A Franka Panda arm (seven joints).
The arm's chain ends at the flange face. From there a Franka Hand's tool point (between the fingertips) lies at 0.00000 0.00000 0.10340 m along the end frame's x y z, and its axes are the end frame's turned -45 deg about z.
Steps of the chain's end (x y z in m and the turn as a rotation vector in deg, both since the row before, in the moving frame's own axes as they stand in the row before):
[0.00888 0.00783 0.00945 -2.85 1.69 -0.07]
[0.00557 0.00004 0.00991 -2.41 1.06 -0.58]
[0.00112 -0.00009 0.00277 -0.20 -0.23 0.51]
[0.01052 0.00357 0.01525 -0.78 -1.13 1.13]
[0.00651 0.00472 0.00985 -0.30 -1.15 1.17]
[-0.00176 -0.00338 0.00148 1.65 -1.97 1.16]
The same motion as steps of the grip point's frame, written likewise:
[-0.00073 0.01761 0.00928 -3.21 -0.82 -0.07]
[0.00221 0.00840 0.00980 -2.45 -0.95 -0.58]
[0.00031 0.00069 0.00277 0.02 -0.30 0.51]
[0.00248 0.00949 0.01522 0.25 -1.35 1.13]
[-0.00057 0.00684 0.00983 0.60 -1.03 1.17]
[0.00078 -0.00826 0.00138 2.56 -0.23 1.16]

